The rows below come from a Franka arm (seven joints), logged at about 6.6 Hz.
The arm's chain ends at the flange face. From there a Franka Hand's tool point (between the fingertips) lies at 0.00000 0.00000 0.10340 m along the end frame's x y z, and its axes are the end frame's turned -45 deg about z.
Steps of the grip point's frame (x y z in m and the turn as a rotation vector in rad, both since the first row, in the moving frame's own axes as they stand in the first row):
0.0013 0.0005 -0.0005 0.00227 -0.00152 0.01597
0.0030 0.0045 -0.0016 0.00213 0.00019 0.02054
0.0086 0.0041 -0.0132 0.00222 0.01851 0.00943
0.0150 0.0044 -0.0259 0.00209 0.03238 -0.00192
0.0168 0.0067 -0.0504 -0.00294 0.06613 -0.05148
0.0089 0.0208 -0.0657 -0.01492 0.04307 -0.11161
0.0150 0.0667 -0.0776 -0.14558 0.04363 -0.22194
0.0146 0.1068 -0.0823 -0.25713 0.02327 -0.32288
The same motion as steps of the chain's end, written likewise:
0.0015 -0.0005 -0.0005 0.00053 -0.00268 0.01597
0.0054 0.0012 -0.0016 0.00164 -0.00137 0.02054
0.0078 -0.0017 -0.0132 0.01466 0.01152 0.00943
0.0115 -0.0050 -0.0258 0.02437 0.02142 -0.00192
0.0117 -0.0024 -0.0502 0.04468 0.04884 -0.05148
0.0169 0.0107 -0.0656 0.01991 0.04101 -0.11161
0.0433 0.0307 -0.0764 -0.07209 0.13379 -0.22194
0.0632 0.0518 -0.0789 -0.16536 0.19827 -0.32288

